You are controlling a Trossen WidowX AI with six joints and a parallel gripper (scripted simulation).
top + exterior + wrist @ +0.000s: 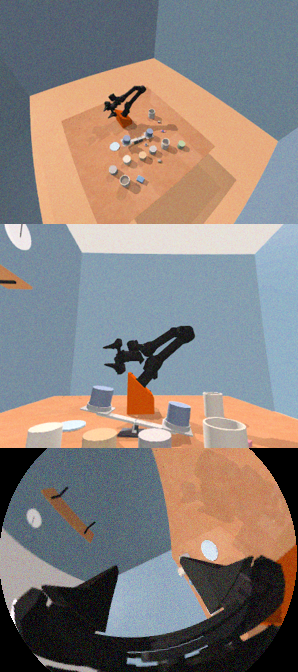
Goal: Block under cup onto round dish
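My gripper tip is now 33 cm to the right of the pale green block, 28 cm short of it and 22 cm above it. Also, from my gripper tip: pink-blue block: 50 cm to the left, 32 cm ahead, 26 cm below; then round pale blue dish: 26 cm below, 21 cm ahead, 4 cm to the right; then blue block: 62 cm ahead, 24 cm below, 1 cm to the left.
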